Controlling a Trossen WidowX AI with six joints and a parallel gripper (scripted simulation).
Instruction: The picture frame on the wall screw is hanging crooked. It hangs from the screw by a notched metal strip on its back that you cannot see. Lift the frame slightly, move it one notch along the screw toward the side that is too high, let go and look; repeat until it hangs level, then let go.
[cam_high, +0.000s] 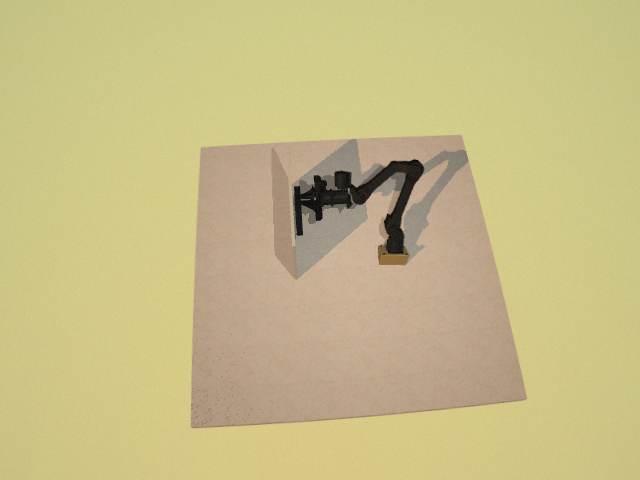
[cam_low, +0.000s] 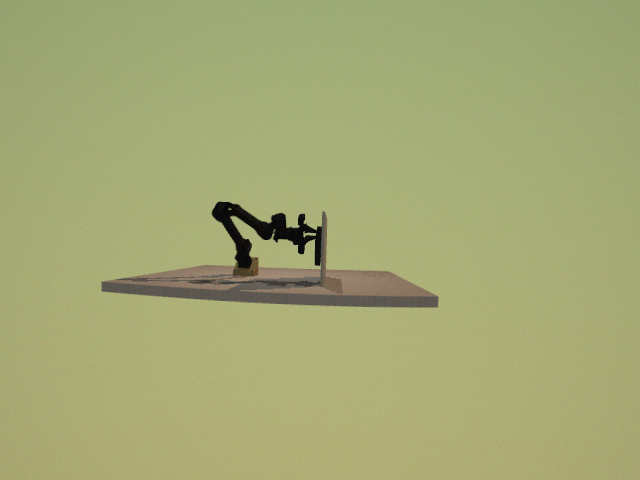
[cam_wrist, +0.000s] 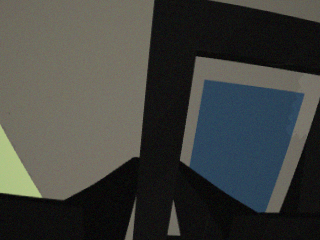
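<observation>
Now: the picture frame 5 cm below my gripper tip and 2 cm to the left of it. From my gripper tip the other things lie so: wall panel: 6 cm below, 2 cm to the left, 1 cm ahead.
</observation>
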